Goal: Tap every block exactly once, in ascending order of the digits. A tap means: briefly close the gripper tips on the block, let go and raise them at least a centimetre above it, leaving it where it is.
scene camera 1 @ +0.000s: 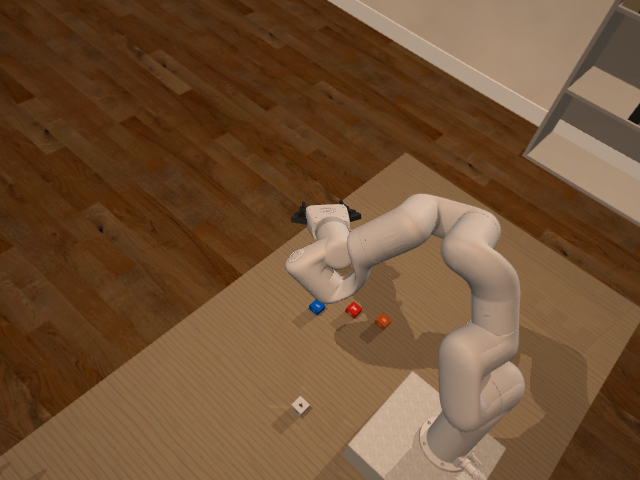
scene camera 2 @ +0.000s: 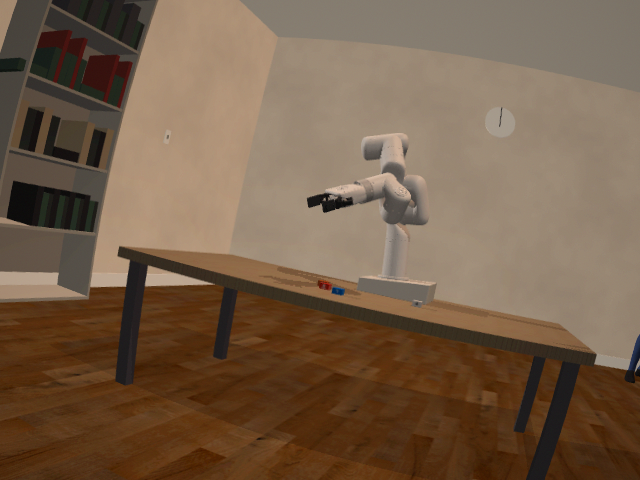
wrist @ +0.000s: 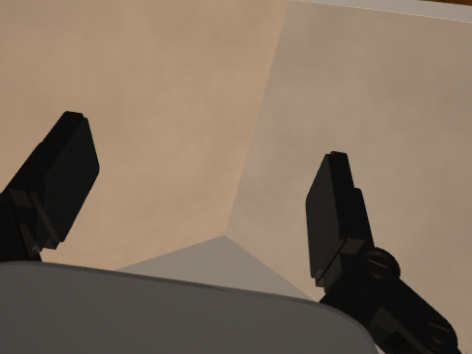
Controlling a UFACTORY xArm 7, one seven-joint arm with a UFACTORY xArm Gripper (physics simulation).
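Note:
A blue block (scene camera 1: 316, 307) (scene camera 2: 338, 291), a red block (scene camera 1: 353, 310) (scene camera 2: 325, 285) and an orange block (scene camera 1: 382, 321) lie apart near one another on the table. In scene camera 2 the orange block is partly hidden behind the red one. A white block (scene camera 1: 300, 406) (scene camera 2: 416, 303) lies apart from them, nearer the robot base's side. The digits are too small to read. My gripper (scene camera 1: 322, 204) (scene camera 2: 318, 202) (wrist: 205, 158) is open and empty, high above the table and pointing roughly sideways. No block shows in the wrist view.
The arm's white base box (scene camera 1: 385, 421) (scene camera 2: 385, 287) stands on the wooden table (scene camera 1: 206, 356) (scene camera 2: 516, 328). A bookshelf (scene camera 1: 594, 77) (scene camera 2: 67, 93) stands against the wall beyond the table. The wrist view shows walls and a ceiling corner.

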